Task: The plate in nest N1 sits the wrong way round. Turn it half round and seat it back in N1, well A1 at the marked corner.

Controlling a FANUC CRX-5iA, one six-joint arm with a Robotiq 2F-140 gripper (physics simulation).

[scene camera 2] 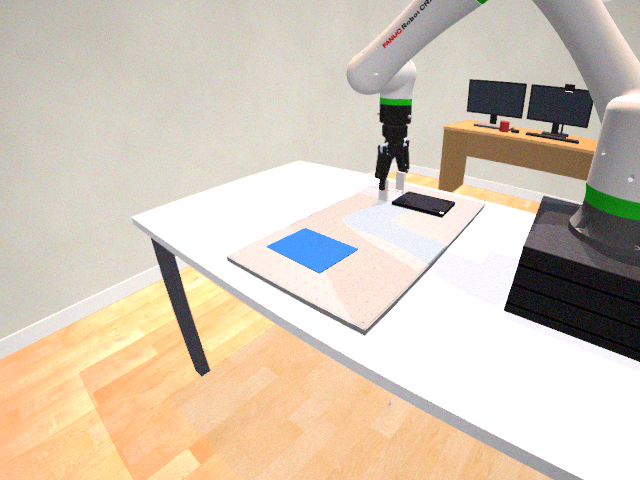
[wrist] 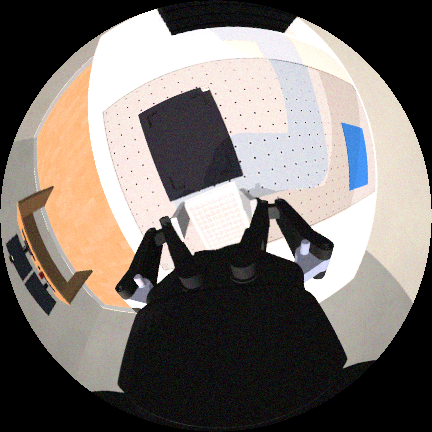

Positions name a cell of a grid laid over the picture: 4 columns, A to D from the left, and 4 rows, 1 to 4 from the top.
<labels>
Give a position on a flat blue rectangle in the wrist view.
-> D2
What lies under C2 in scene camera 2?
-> A black nest.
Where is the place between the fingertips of my gripper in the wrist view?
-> At B2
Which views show my gripper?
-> Scene camera 2 and the wrist view: all of them.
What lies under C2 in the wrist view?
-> A white well plate.
</labels>
